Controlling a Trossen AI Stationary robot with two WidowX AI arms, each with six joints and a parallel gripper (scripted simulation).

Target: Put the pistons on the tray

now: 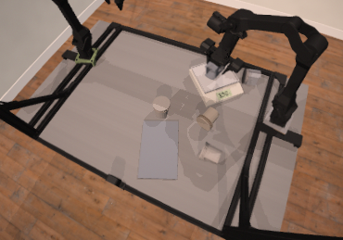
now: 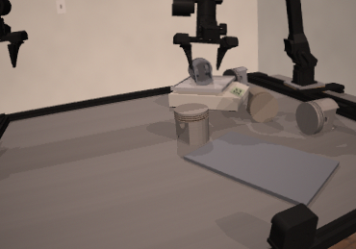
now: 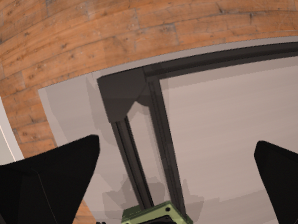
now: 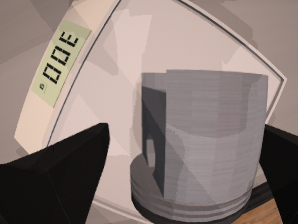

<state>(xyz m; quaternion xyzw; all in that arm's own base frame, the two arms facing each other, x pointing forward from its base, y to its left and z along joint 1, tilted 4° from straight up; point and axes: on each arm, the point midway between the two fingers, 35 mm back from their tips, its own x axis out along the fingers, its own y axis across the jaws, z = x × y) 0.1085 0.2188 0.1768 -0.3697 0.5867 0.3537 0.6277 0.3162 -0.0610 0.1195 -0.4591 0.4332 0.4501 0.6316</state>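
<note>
The dark piston lies 40 mm below my right hand, 10 mm to the left of it and 10 mm ahead of it. From my right hand the other things lie so: weighing scale: 100 mm below, 10 mm behind; flat steel tray: 400 mm behind, 130 mm below, 100 mm to the left.
</note>
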